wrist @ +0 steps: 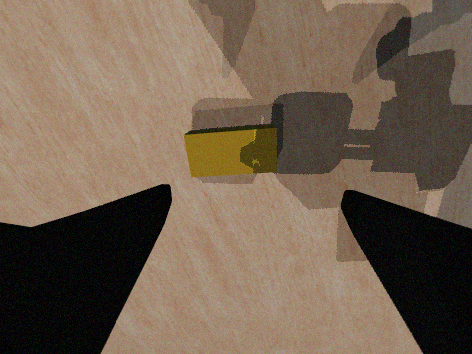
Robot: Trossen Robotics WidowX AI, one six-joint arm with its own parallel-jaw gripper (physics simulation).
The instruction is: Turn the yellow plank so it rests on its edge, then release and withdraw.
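Note:
The yellow plank shows near the middle of the wrist view, its long side running roughly left to right. A broad yellow face points toward the camera, with a thin dark side along its upper border. Its right end is in shadow. My gripper is open, with one dark finger at the lower left and one at the lower right. The plank appears beyond the fingertips, above the gap between them in the view, and the fingers do not hold it. How far it is below the fingertips is hard to tell.
The wood-grained table top spreads across the view. Dark overlapping shadows of the arm and gripper fall on the table at the right and upper right, and reach the plank's right end. A greyish area shows at the upper right corner.

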